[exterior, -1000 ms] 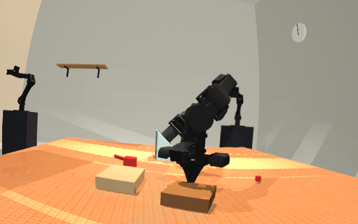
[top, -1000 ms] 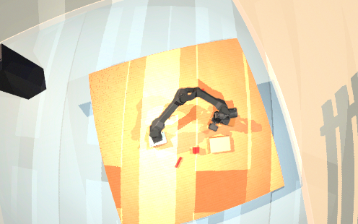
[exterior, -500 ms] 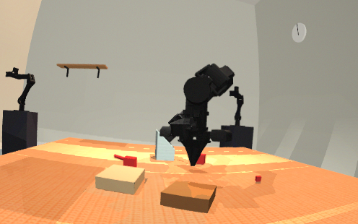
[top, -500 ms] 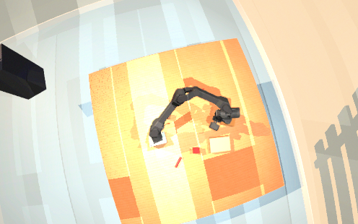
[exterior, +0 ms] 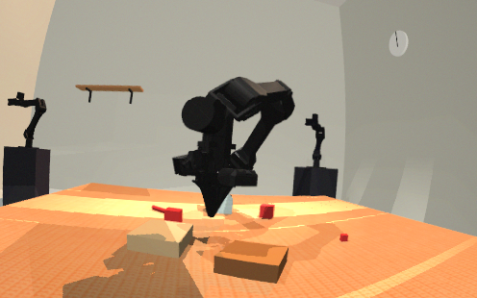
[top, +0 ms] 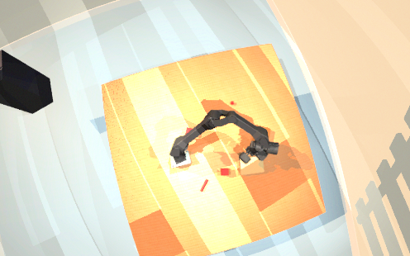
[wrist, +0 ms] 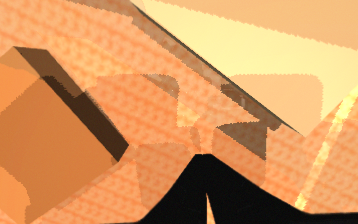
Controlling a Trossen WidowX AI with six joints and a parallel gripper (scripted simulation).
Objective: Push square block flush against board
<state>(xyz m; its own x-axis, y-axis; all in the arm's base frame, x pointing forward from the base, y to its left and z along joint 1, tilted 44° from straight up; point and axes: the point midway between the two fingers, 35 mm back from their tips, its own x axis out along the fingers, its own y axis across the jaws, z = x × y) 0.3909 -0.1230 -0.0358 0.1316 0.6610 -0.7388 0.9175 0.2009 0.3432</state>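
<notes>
The board is 9 cm to the right of my gripper tip, 5 cm below it and 2 cm behind it. Also, from my gripper tip: small red cube 31 cm to the left, 6 cm below, 4 cm ahead; then square block 12 cm ahead, 5 cm to the left, 5 cm below; then thin red stick 33 cm behind, 9 cm to the right, 6 cm below.
</notes>
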